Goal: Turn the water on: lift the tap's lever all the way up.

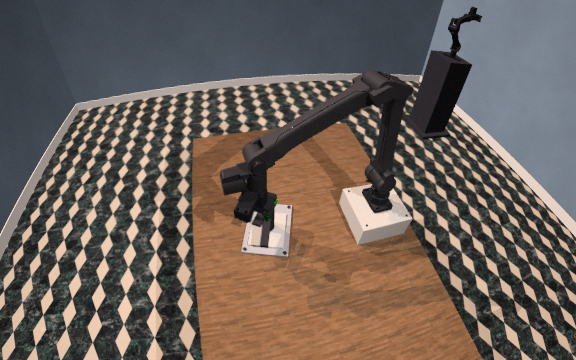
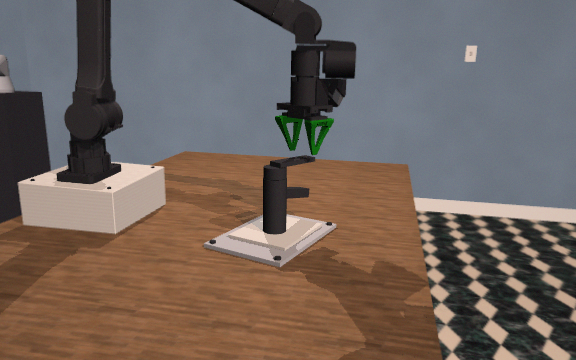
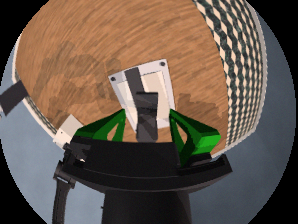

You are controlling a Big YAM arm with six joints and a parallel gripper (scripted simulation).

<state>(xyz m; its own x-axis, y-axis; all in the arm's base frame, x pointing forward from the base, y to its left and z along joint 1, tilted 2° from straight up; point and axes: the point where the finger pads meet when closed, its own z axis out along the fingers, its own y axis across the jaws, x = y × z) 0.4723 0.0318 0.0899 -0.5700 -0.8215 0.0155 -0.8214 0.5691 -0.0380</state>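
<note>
Right now the lever is 20 mm to the right of my hand, 20 mm below it and 20 mm behind it. The rest, counted from my hand: black tap 80 mm below, 40 mm to the right, 30 mm behind.
</note>
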